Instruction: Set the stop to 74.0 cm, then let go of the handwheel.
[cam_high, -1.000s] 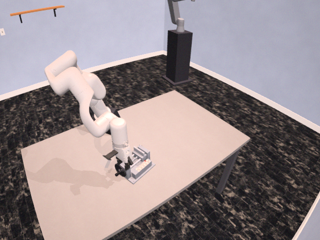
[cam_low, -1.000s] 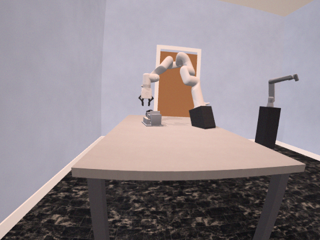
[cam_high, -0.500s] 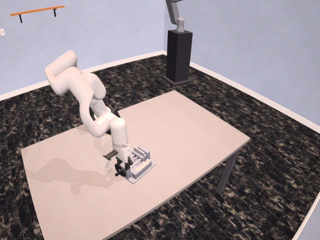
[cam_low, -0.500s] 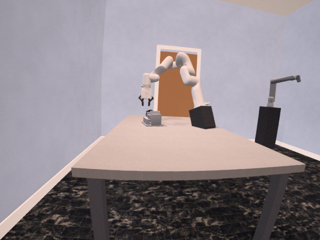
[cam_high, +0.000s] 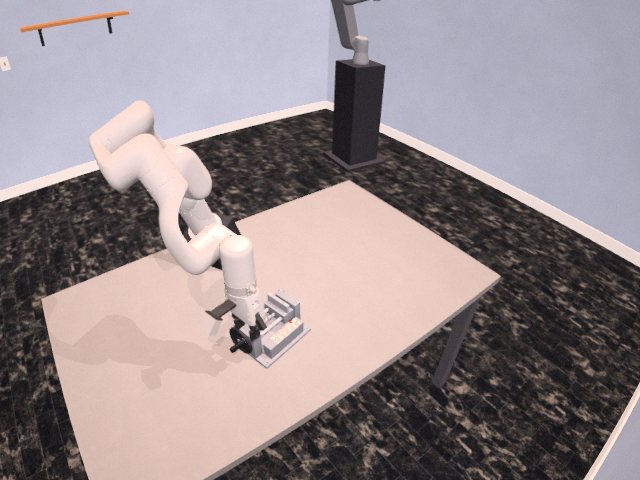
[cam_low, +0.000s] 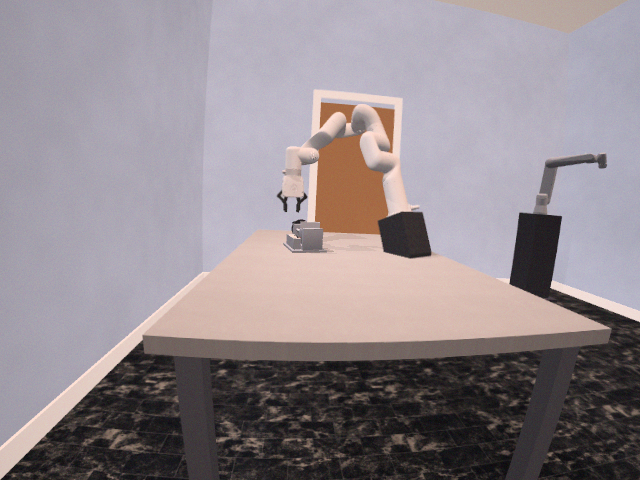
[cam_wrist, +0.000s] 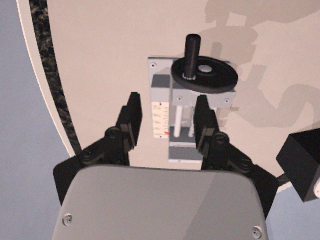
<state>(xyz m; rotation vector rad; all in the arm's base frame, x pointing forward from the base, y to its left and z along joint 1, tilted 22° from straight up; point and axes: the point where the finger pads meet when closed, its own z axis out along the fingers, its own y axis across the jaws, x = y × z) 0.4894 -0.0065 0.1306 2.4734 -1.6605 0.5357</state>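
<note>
Now: hand 70 mm above the handwheel knob, 30 mm to the left of it and 10 mm past it. From my hand the other things lie so: sliding stop block 140 mm to the left, 90 mm behind, 80 mm below; black handwheel 80 mm below, 20 mm to the right, 20 mm behind.
</note>
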